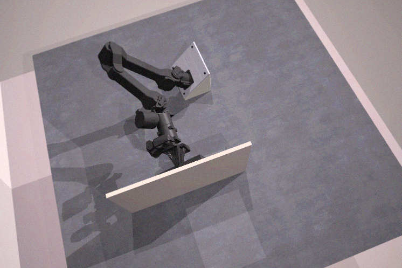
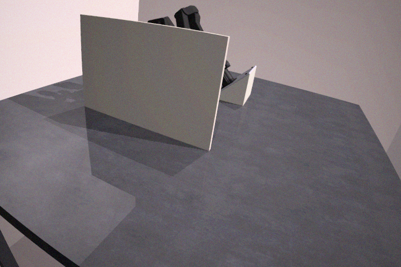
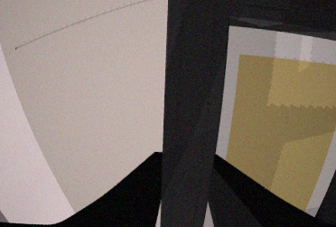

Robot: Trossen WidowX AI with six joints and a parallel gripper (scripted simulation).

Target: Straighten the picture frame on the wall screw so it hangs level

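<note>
Now: gripper tip 20 mm to the right of the picture frame and 50 mm above it. The rest, counted from my gripper tip: wall panel 20 mm ahead, 60 mm below.
</note>
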